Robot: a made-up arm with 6 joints. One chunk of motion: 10 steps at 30 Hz.
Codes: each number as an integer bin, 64 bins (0 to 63) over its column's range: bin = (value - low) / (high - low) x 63, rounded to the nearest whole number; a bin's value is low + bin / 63 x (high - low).
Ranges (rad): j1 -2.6..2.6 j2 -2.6..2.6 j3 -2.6..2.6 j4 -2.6..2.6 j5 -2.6..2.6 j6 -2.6..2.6
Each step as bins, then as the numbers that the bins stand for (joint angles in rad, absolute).
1 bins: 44 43 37 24 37 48
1 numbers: 1.0317 0.9492 0.4540 -0.6190 0.4540 1.3619
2 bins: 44 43 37 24 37 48
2 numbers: 1.0317 0.9492 0.4540 -0.6190 0.4540 1.3619
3 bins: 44 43 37 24 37 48
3 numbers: 1.0317 0.9492 0.4540 -0.6190 0.4540 1.3619
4 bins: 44 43 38 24 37 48
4 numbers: 1.0317 0.9492 0.5365 -0.6190 0.4540 1.3619
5 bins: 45 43 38 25 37 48
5 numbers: 1.1143 0.9492 0.5365 -0.5365 0.4540 1.3619
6 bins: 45 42 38 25 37 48
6 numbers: 1.1143 0.8667 0.5365 -0.5365 0.4540 1.3619
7 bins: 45 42 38 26 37 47
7 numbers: 1.1143 0.8667 0.5365 -0.4540 0.4540 1.2794
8 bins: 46 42 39 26 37 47
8 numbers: 1.1968 0.8667 0.6190 -0.4540 0.4540 1.2794
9 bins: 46 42 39 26 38 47
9 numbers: 1.1968 0.8667 0.6190 -0.4540 0.5365 1.2794
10 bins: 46 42 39 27 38 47
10 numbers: 1.1968 0.8667 0.6190 -0.3714 0.5365 1.2794
